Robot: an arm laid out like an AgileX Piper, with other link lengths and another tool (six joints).
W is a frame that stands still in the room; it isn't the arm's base.
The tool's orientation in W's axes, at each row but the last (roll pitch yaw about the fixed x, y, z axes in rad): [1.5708 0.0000 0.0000]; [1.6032 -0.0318 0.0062]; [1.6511 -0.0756 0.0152]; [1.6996 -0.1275 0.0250]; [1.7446 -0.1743 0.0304]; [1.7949 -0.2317 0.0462]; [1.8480 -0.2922 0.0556]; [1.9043 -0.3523 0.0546]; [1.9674 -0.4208 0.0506]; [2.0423 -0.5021 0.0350]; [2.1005 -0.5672 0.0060]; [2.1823 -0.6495 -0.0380]
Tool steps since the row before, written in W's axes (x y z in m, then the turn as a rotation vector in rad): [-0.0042 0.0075 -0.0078 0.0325 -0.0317 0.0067]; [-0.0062 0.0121 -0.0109 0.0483 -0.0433 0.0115]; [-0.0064 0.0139 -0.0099 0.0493 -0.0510 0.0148]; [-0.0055 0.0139 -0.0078 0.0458 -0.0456 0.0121]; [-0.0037 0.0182 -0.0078 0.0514 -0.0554 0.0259]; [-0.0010 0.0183 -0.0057 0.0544 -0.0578 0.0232]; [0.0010 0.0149 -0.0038 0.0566 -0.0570 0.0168]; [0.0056 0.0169 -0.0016 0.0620 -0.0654 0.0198]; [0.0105 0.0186 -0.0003 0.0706 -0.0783 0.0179]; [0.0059 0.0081 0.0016 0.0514 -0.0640 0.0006]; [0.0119 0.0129 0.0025 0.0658 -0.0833 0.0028]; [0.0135 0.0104 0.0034 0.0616 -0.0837 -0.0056]
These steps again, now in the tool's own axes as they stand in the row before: [-0.0042 -0.0078 -0.0075 0.0325 0.0067 0.0317]; [-0.0065 -0.0111 -0.0118 0.0484 0.0114 0.0433]; [-0.0069 -0.0105 -0.0132 0.0495 0.0152 0.0507]; [-0.0061 -0.0088 -0.0130 0.0458 0.0123 0.0455]; [-0.0045 -0.0102 -0.0168 0.0534 0.0265 0.0532]; [-0.0015 -0.0094 -0.0166 0.0556 0.0238 0.0564]; [0.0007 -0.0081 -0.0131 0.0559 0.0171 0.0576]; [0.0056 -0.0090 -0.0144 0.0616 0.0210 0.0654]; [0.0103 -0.0115 -0.0147 0.0681 0.0216 0.0796]; [0.0062 -0.0050 -0.0063 0.0434 0.0093 0.0691]; [0.0114 -0.0102 -0.0089 0.0566 0.0141 0.0888]; [0.0125 -0.0105 -0.0059 0.0482 0.0110 0.0916]
